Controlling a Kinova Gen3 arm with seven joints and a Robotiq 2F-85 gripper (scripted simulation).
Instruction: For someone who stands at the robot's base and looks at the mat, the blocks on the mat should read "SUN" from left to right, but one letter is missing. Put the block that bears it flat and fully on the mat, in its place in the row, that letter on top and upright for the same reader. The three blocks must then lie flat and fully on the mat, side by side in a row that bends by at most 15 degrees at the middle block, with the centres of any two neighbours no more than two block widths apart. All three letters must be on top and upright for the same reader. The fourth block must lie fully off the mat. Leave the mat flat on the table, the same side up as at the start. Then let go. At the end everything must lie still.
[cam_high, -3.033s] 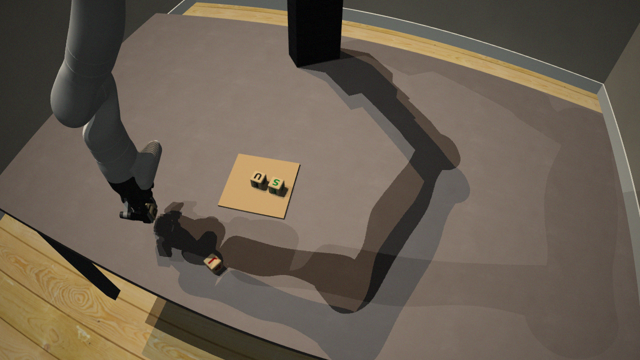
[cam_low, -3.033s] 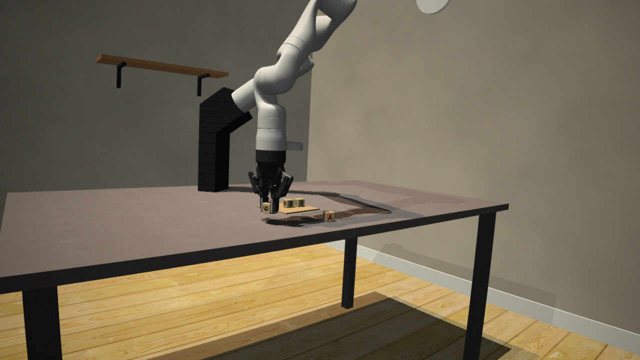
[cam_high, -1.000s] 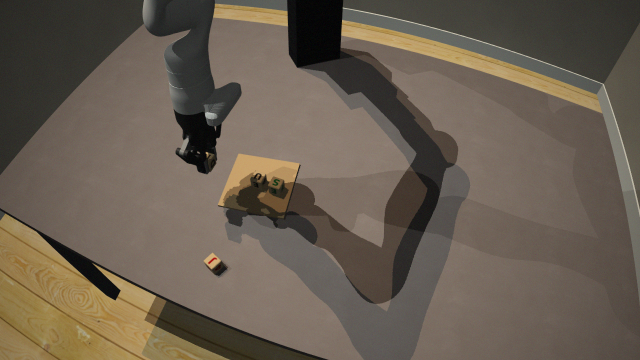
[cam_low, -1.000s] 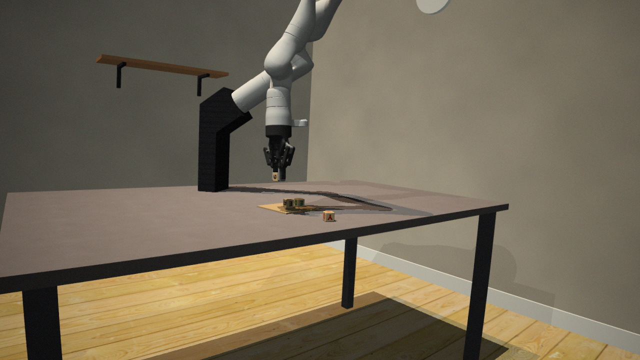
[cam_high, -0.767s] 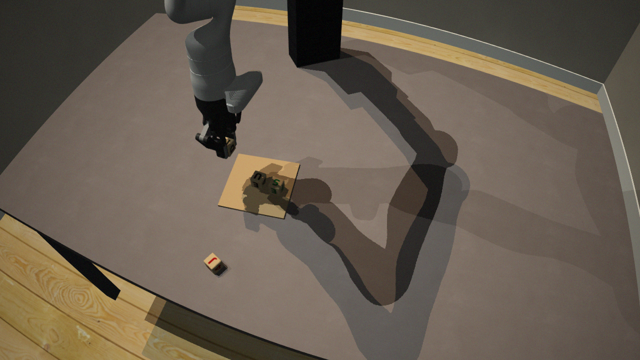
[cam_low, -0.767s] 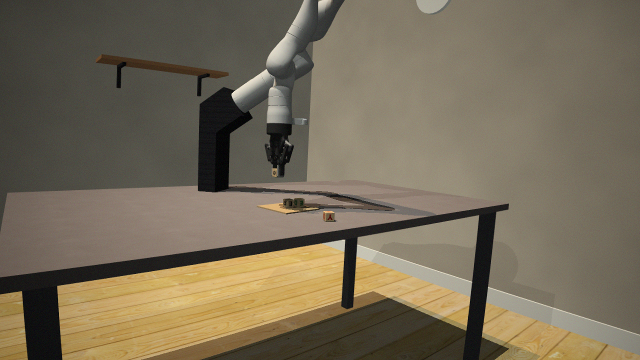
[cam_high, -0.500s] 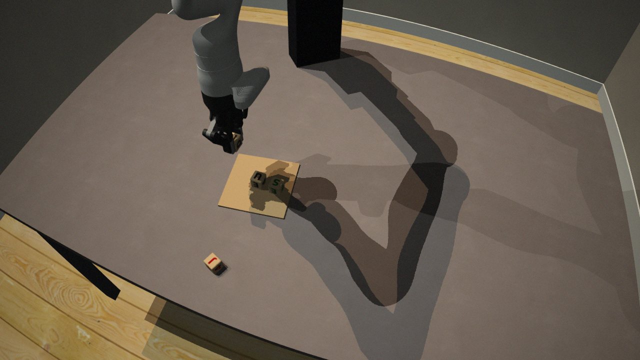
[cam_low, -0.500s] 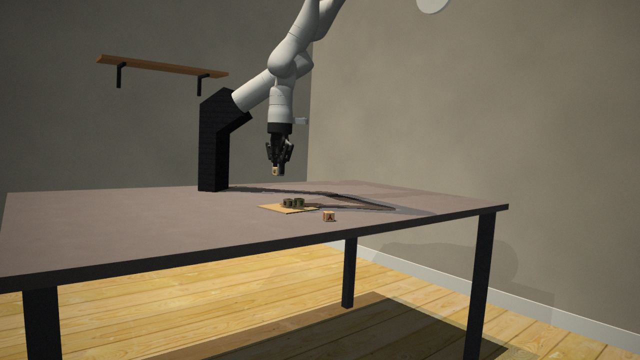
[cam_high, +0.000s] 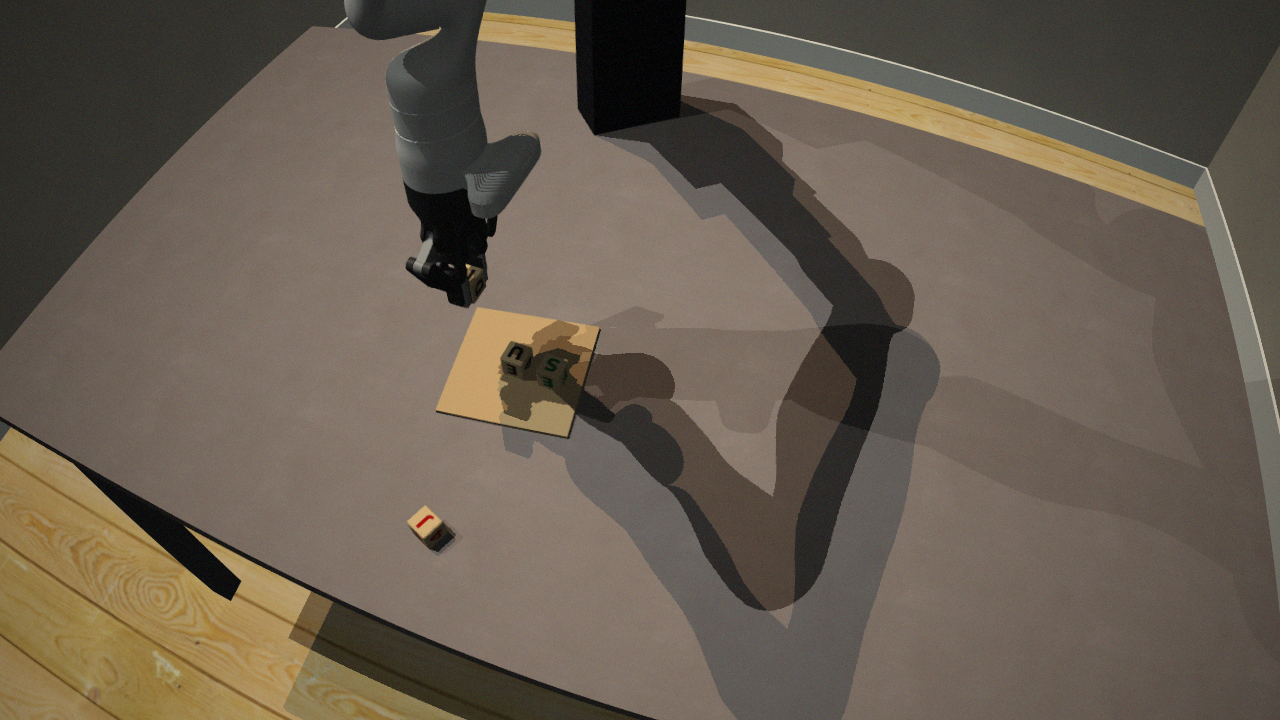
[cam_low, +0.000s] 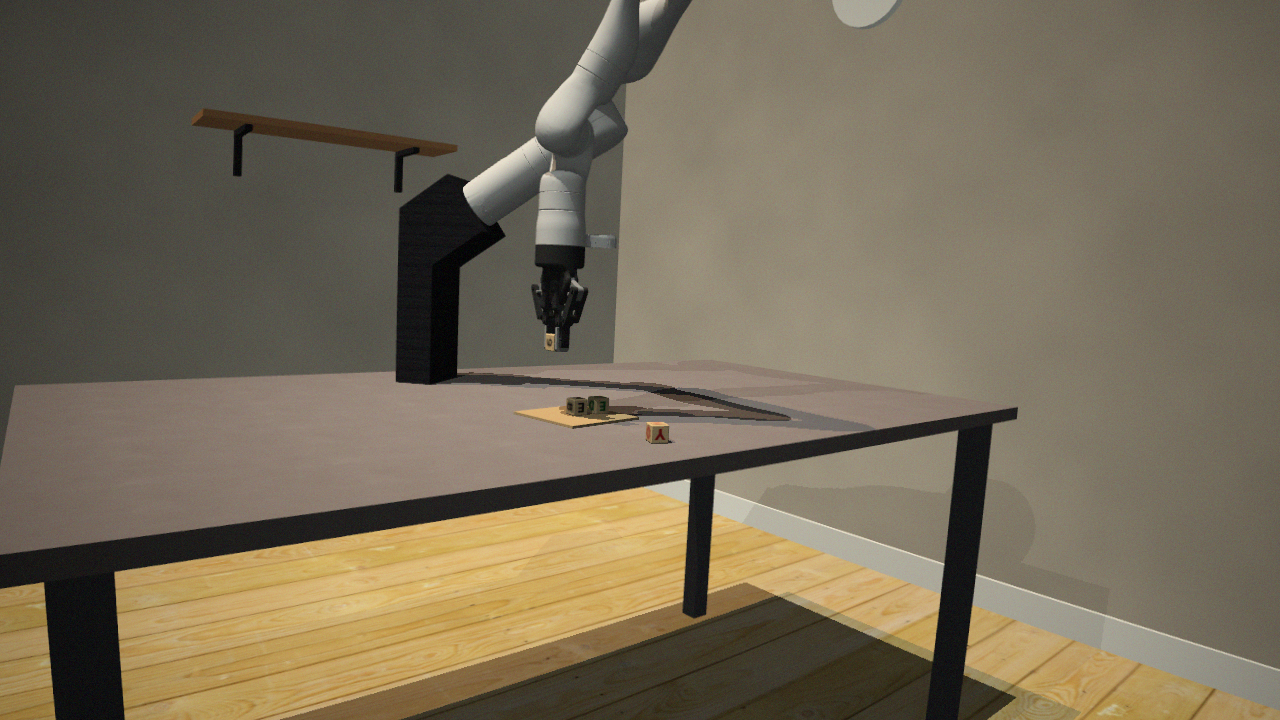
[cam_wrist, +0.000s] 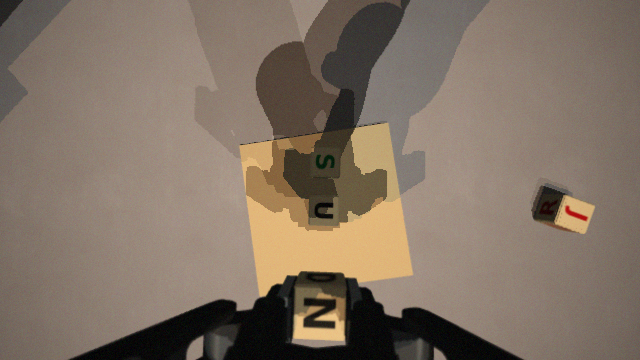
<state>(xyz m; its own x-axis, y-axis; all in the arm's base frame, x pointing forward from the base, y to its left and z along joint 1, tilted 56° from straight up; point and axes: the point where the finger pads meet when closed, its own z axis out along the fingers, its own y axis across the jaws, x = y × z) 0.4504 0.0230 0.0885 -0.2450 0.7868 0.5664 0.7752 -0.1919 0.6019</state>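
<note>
Right now my hand is 110 mm above the U block, 40 mm to the right of it and 10 mm past it. Also, from my hand: S block 110 mm below, 80 mm to the left, 30 mm behind; N block 10 mm below; mat 120 mm below, 40 mm to the left, 10 mm behind.
</note>
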